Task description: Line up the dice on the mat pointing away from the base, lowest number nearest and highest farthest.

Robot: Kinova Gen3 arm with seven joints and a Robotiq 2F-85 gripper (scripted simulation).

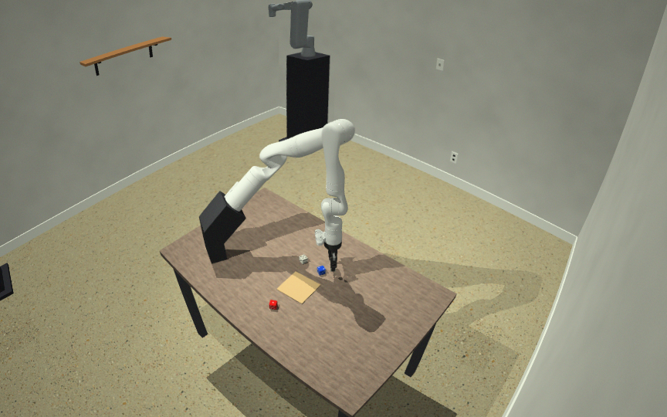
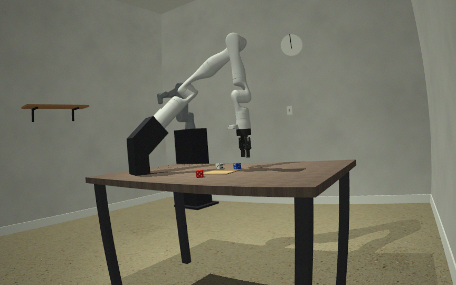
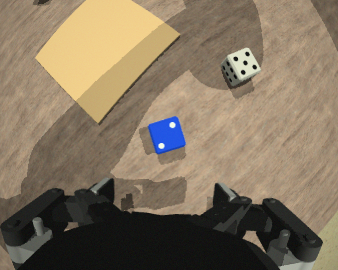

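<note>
Right now the red die is 33 cm to the right of my hand, 5 cm below it and 2 cm behind it. From my hand the other things lie so: blue die: 5 cm below, 4 cm to the right, 3 cm behind; tan mat: 17 cm to the right, 6 cm below, 3 cm behind; white die: 14 cm behind, 5 cm below, 4 cm to the right.
</note>
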